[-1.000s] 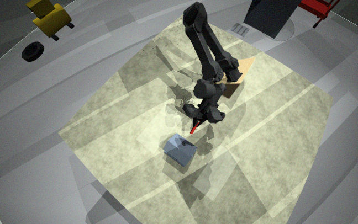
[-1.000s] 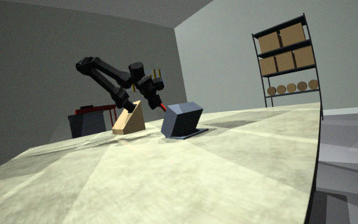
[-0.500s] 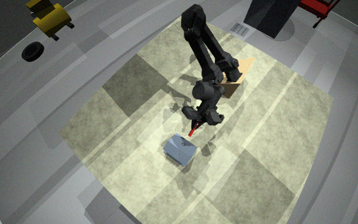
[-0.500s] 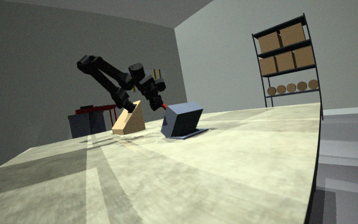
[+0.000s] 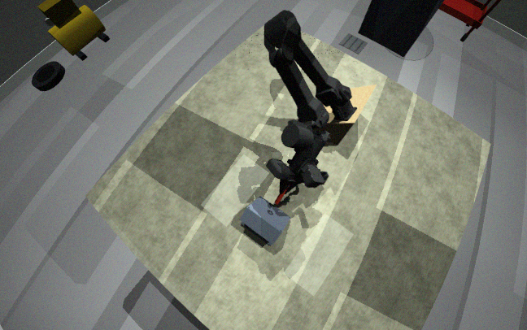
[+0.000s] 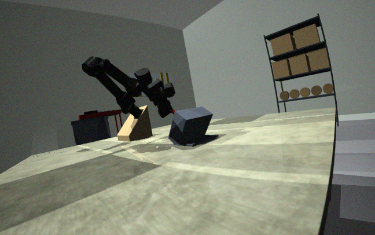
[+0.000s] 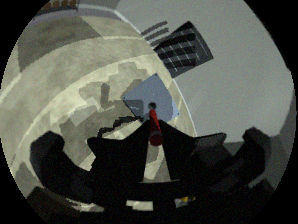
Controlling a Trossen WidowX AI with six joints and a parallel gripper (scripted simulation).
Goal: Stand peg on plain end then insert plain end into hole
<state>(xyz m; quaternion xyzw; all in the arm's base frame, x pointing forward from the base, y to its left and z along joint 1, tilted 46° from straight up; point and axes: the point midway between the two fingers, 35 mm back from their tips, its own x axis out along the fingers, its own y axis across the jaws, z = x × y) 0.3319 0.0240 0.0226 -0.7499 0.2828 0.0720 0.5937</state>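
Right now my gripper tip is 9 cm short of the blue-grey sloped panel, 7 cm above it and 1 cm to the right of it. Round my gripper tip: red peg: 1 cm behind, 1 cm above.
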